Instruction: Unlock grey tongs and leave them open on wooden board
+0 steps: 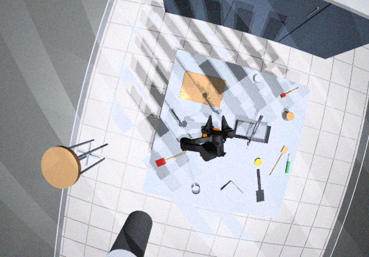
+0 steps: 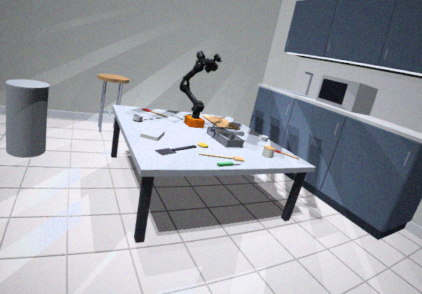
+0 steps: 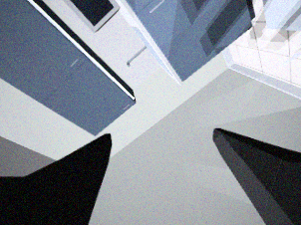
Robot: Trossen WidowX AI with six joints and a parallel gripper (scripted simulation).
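Right now my gripper tip is 530 mm above the roasting tin, 430 mm short of it and 120 mm to the left of it. Round my gripper tip: yellow disc (550 mm below, 540 mm ahead, 390 mm to the right); then red spatula (550 mm below, 440 mm to the right, 260 mm behind); then wooden board (550 mm below, 200 mm to the left, 30 mm behind).
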